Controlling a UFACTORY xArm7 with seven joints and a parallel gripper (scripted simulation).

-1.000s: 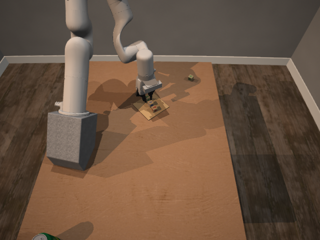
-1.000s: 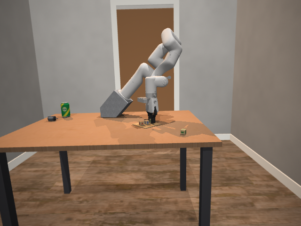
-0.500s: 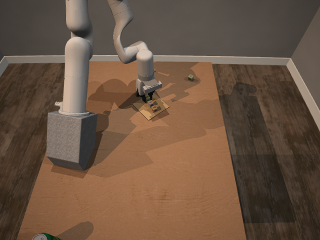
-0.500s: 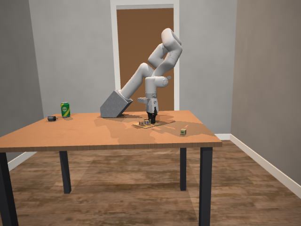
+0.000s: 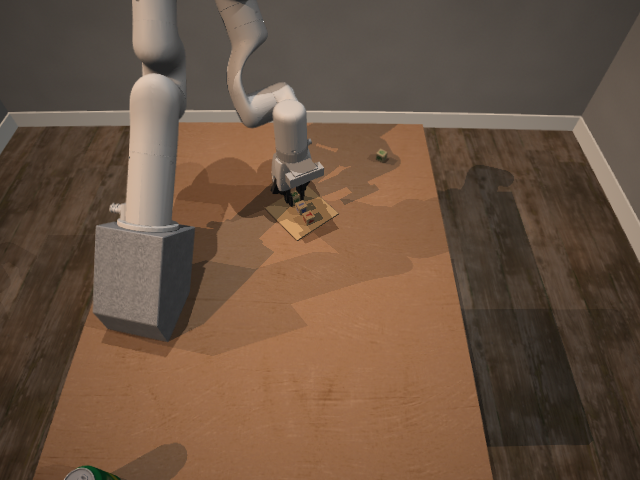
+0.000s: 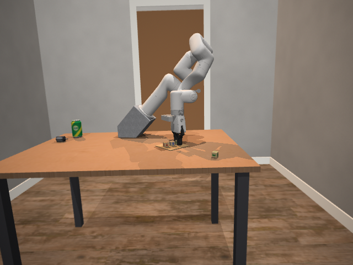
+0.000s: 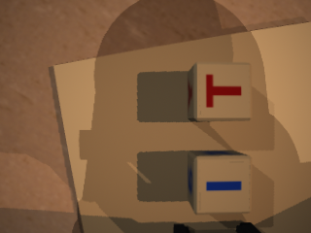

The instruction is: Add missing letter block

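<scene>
Now: hand 2 cm short of the tan mat, 3 cm to the left of it and 2 cm above it. The rest, counted from my hand: green-lettered block (22 cm ahead, 20 cm to the left, 1 cm below); then small black object (8 cm behind, 78 cm to the right, 1 cm below); then green can (22 cm behind, 75 cm to the right, 4 cm above).
</scene>
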